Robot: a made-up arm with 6 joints. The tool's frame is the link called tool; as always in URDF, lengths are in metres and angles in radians. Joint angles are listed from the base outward. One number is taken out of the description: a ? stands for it. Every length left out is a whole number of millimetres.
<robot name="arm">
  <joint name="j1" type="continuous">
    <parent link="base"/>
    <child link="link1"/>
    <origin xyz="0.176 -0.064 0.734" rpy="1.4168 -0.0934 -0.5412"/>
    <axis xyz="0 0 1"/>
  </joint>
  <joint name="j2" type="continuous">
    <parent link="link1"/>
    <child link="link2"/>
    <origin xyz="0.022 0.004 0" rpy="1.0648 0.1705 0.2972"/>
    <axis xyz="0 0 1"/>
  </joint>
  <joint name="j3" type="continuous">
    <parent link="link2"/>
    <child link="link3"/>
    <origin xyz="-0.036 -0.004 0" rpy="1.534 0.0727 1.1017"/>
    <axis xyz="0 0 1"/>
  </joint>
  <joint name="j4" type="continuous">
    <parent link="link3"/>
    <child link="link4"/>
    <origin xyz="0.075 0.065 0" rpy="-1.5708 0 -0.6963"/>
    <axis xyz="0 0 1"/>
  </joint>
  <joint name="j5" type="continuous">
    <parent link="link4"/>
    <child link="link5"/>
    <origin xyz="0.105 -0.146 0" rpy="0.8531 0.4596 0.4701"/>
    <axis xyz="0 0 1"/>
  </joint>
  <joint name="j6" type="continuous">
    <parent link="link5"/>
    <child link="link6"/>
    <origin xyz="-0.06 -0.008 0" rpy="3.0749 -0.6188 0.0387"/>
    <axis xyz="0 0 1"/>
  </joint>
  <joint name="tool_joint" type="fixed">
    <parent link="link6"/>
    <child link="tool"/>
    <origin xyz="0.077 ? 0" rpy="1.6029 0.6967 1.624"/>
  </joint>
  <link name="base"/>
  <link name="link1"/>
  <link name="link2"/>
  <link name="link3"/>
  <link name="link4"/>
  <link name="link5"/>
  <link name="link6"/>
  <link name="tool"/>
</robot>
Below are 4 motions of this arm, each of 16 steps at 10 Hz.
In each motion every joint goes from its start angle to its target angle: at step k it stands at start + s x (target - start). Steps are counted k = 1, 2, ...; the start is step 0. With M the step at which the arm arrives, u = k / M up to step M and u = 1 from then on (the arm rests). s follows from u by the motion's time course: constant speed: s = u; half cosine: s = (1 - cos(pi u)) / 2; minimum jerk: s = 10 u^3 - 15 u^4 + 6 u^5.
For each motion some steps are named. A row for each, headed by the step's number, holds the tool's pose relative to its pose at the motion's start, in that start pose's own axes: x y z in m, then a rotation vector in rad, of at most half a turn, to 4 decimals.
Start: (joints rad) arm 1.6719 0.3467 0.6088 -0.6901 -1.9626 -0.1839
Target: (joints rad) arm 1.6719 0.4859 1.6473 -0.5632 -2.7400 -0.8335
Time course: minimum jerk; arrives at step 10
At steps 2, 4, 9, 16:
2: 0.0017 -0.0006 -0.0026 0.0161 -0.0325 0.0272
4: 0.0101 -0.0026 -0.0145 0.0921 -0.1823 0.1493
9: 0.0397 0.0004 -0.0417 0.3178 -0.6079 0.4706
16: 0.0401 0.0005 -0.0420 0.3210 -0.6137 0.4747

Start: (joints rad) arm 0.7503 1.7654 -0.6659 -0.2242 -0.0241 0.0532
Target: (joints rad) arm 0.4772 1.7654 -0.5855 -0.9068 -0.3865 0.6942
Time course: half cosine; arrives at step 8
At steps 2, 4, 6, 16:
2: 0.0234 0.0127 0.0093 -0.1155 0.2213 -0.0170
4: 0.0919 0.0493 0.0048 -0.4083 0.7551 -0.0404
6: 0.1578 0.0848 -0.0462 -0.7155 1.2882 -0.0417
16: 0.1779 0.0961 -0.0803 -0.8456 1.5089 -0.0362

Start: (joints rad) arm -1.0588 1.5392 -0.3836 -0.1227 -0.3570 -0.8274
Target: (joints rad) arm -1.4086 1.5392 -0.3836 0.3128 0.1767 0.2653
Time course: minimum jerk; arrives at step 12
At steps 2, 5, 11, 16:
2: 0.0033 0.0017 0.0038 -0.0144 0.0165 0.0132
5: 0.0337 0.0219 0.0359 -0.1558 0.1535 0.1381
11: 0.0898 0.1012 0.0896 -0.5447 0.3745 0.4262
16: 0.0901 0.1021 0.0899 -0.5482 0.3758 0.4285

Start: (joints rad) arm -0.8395 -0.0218 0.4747 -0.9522 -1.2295 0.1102
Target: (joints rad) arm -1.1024 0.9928 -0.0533 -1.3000 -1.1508 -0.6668
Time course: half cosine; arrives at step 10
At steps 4, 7, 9, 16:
4: -0.0103 -0.0307 -0.0824 0.4059 -0.1187 -0.0775
7: -0.0160 -0.0140 -0.1973 0.9328 -0.1859 -0.2320
9: -0.0190 0.0111 -0.2381 1.1416 -0.1845 -0.3161
16: -0.0195 0.0152 -0.2431 1.1693 -0.1830 -0.3285

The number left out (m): -0.123
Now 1 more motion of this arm.
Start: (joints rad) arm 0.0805 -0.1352 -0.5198 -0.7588 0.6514 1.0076
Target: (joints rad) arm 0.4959 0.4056 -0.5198 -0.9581 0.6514 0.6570
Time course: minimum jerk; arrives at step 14
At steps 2, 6, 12, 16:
2: -0.0040 -0.0017 -0.0030 0.0142 -0.0085 -0.0142
6: -0.0626 -0.0152 -0.0522 0.2182 -0.1582 -0.2198
12: -0.1426 0.0103 -0.1529 0.5453 -0.5275 -0.5515
16: -0.1445 0.0123 -0.1569 0.5568 -0.5441 -0.5631

